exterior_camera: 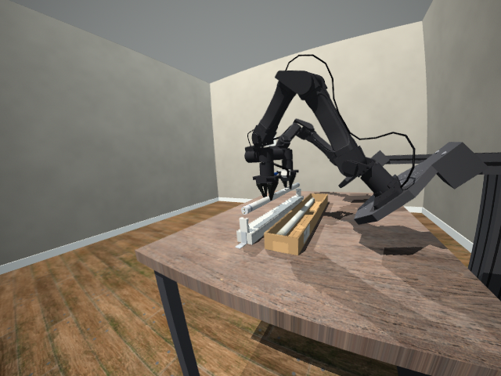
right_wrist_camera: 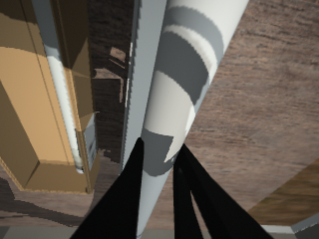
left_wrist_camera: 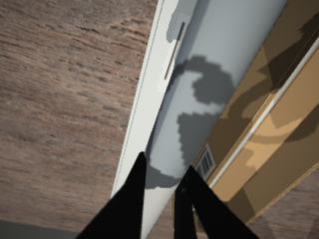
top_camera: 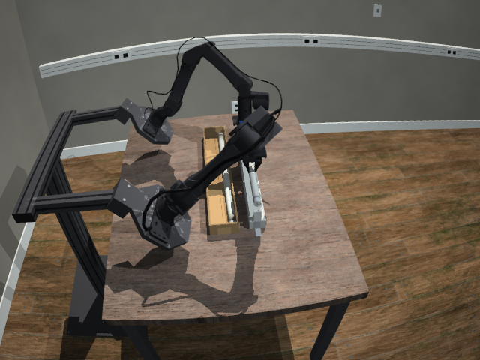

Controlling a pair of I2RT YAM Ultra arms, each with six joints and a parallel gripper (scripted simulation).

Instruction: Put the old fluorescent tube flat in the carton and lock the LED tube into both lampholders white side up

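The LED tube is 12 cm to the left of my right hand, 2 cm ahead of it and 1 cm below it. Also, from my right hand: old fluorescent tube 13 cm to the left, 10 cm below, 8 cm behind; light fixture 12 cm to the left, 6 cm below, 2 cm ahead; carton 13 cm to the left, 11 cm behind, 9 cm below.
Right now the LED tube is 120 mm to the right of my left hand and 20 mm behind it. Round my left hand: old fluorescent tube (110 mm to the right, 110 mm behind, 100 mm below); light fixture (120 mm to the right, 60 mm below, 20 mm behind); carton (140 mm behind, 100 mm to the right, 90 mm below).
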